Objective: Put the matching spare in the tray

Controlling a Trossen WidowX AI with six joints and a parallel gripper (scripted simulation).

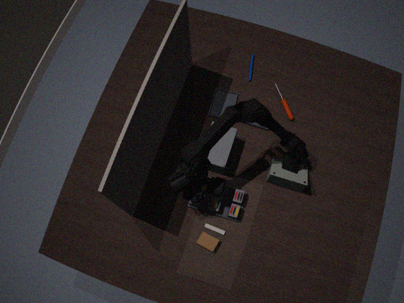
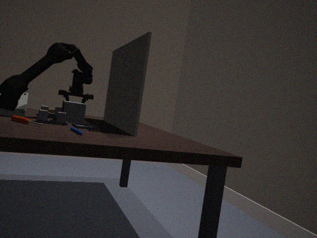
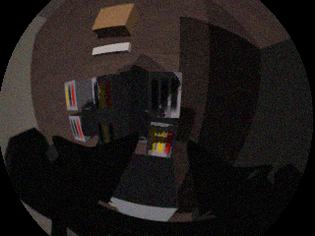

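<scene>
The grey tray lies 360 mm to the right of my gripper tip, 60 mm ahead of it and 50 mm below it. The rest, counted from my gripper tip: tan block (180 mm to the left, 110 mm behind, 40 mm below); then mounted unit (150 mm to the right, 10 mm behind); then white bar (120 mm to the left, 120 mm behind, 50 mm below).
</scene>
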